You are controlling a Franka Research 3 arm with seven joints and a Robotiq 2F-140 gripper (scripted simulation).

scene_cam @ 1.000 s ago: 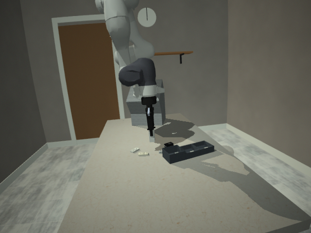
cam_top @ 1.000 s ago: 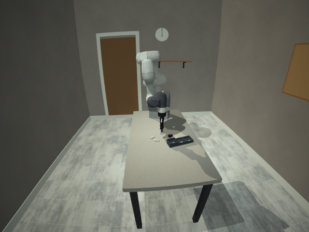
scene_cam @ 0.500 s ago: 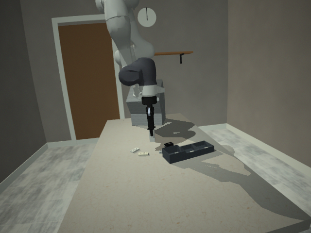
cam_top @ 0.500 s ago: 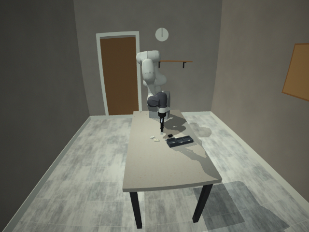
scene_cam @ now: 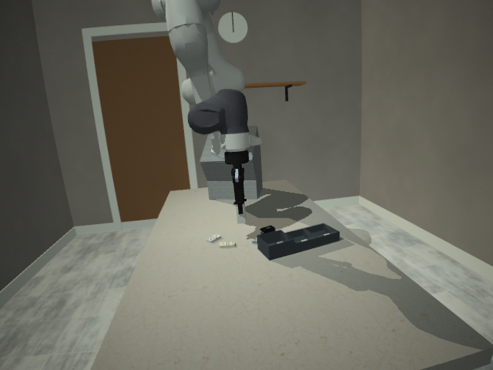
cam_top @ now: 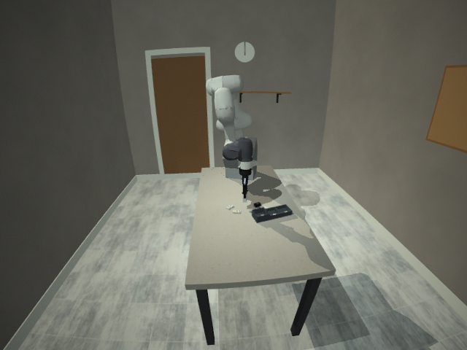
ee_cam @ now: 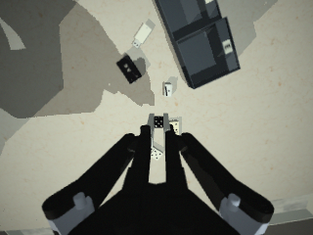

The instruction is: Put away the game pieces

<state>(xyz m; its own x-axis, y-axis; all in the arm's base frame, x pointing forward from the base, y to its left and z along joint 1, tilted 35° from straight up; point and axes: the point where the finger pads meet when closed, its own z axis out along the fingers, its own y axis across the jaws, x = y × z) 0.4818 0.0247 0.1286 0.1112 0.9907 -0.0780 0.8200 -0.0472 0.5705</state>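
The dark three-part bin lies 7 cm ahead of my hand, 17 cm to the left of it and 8 cm below it. Also, from my hand: black die: 3 cm below; then black box: 4 cm behind, 8 cm to the left, 9 cm below; then white usb stick: 1 cm behind, 14 cm to the left, 10 cm below.
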